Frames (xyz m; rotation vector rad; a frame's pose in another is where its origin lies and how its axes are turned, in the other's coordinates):
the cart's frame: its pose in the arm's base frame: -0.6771 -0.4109 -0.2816 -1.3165 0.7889 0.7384
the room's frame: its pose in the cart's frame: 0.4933 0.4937 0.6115 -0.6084 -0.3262 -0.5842
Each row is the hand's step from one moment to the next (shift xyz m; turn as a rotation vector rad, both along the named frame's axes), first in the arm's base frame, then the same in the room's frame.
Working: the arm's base frame: its pose in the room's frame: 0.1494 -0.9333 -0.7770 1.7936 0.1183 -0.7081

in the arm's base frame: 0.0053 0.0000 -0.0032 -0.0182 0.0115 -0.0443
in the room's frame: 0.0056 0.0015 -0.0022 0.0079 0.0407 0.0267
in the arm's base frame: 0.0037 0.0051 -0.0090 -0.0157 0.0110 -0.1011
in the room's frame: 0.0088 0.0053 0.0039 0.0326 0.0912 0.0347
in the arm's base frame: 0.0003 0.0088 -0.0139 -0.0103 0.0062 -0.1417
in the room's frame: 0.0095 0.0094 0.0096 0.0514 0.1280 0.0348
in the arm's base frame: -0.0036 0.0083 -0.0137 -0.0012 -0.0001 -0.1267
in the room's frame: 0.0061 0.0104 0.0112 0.0501 0.1142 0.0223
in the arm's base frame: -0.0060 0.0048 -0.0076 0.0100 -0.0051 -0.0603
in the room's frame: 0.0002 0.0068 0.0084 0.0303 0.0533 0.0009
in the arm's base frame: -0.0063 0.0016 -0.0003 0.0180 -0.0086 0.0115
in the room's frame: -0.0043 0.0014 0.0047 0.0064 -0.0121 -0.0185
